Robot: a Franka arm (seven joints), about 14 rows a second.
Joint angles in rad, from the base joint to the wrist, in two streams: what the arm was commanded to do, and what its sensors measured. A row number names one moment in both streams.
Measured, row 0: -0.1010 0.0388 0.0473 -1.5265 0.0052 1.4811 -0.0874
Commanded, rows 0 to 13: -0.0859 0.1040 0.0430 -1.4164 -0.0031 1.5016 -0.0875; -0.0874 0.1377 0.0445 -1.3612 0.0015 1.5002 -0.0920; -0.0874 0.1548 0.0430 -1.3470 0.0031 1.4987 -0.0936; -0.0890 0.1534 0.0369 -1.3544 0.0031 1.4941 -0.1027; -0.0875 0.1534 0.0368 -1.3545 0.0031 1.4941 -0.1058; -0.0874 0.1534 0.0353 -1.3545 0.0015 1.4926 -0.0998; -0.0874 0.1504 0.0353 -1.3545 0.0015 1.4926 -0.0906; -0.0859 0.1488 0.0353 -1.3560 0.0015 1.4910 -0.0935; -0.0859 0.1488 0.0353 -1.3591 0.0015 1.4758 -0.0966; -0.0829 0.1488 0.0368 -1.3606 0.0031 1.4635 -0.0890; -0.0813 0.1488 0.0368 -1.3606 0.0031 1.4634 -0.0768; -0.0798 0.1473 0.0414 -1.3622 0.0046 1.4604 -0.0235; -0.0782 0.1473 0.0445 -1.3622 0.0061 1.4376 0.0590; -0.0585 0.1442 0.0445 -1.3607 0.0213 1.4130 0.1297
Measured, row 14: -0.0867 0.1405 0.0450 -1.3855 0.0076 1.4609 0.0079
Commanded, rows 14 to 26: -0.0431 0.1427 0.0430 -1.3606 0.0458 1.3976 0.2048; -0.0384 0.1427 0.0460 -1.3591 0.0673 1.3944 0.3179; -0.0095 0.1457 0.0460 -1.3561 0.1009 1.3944 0.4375; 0.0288 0.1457 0.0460 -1.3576 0.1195 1.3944 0.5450; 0.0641 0.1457 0.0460 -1.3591 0.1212 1.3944 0.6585; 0.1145 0.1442 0.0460 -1.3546 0.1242 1.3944 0.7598; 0.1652 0.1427 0.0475 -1.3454 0.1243 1.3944 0.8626; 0.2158 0.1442 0.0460 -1.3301 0.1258 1.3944 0.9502; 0.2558 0.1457 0.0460 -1.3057 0.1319 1.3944 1.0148; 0.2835 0.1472 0.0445 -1.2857 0.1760 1.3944 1.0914; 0.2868 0.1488 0.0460 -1.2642 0.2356 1.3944 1.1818; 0.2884 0.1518 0.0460 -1.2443 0.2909 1.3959 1.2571; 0.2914 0.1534 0.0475 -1.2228 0.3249 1.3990 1.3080
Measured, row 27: 0.2995 0.1383 0.0576 -1.2887 0.2432 1.4135 1.1995
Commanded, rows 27 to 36: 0.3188 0.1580 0.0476 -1.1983 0.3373 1.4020 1.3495; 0.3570 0.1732 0.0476 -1.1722 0.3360 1.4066 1.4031; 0.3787 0.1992 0.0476 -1.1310 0.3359 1.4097 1.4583; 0.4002 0.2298 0.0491 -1.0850 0.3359 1.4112 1.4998; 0.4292 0.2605 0.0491 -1.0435 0.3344 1.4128 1.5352; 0.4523 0.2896 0.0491 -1.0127 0.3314 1.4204 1.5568; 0.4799 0.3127 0.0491 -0.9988 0.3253 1.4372 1.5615; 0.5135 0.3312 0.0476 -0.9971 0.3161 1.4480 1.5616; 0.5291 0.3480 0.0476 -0.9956 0.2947 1.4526 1.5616; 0.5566 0.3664 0.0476 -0.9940 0.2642 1.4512 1.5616
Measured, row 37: 0.5105 0.2992 0.0579 -1.0635 0.3055 1.4577 1.5332
